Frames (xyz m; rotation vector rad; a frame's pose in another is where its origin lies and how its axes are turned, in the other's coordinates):
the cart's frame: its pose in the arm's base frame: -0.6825 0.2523 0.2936 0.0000 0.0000 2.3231
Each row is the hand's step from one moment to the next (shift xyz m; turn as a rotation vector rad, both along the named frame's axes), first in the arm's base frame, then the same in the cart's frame.
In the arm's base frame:
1: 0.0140 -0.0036 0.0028 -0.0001 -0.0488 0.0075
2: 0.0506 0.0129 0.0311 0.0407 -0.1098 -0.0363
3: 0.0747 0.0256 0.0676 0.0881 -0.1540 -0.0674
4: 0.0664 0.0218 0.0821 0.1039 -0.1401 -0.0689
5: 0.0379 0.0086 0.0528 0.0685 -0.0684 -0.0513
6: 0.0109 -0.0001 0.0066 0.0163 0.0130 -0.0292
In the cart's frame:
1: -0.0122 -0.0078 0.0028 -0.0356 0.0334 0.0075
2: -0.0252 -0.0458 0.0311 -0.1080 0.0453 -0.0363
3: -0.0324 -0.0720 0.0676 -0.1726 0.0409 -0.0674
4: -0.0295 -0.0634 0.0821 -0.1733 0.0199 -0.0689
5: -0.0196 -0.0335 0.0528 -0.0967 -0.0033 -0.0513
6: -0.0075 -0.0079 0.0066 -0.0016 -0.0208 -0.0292

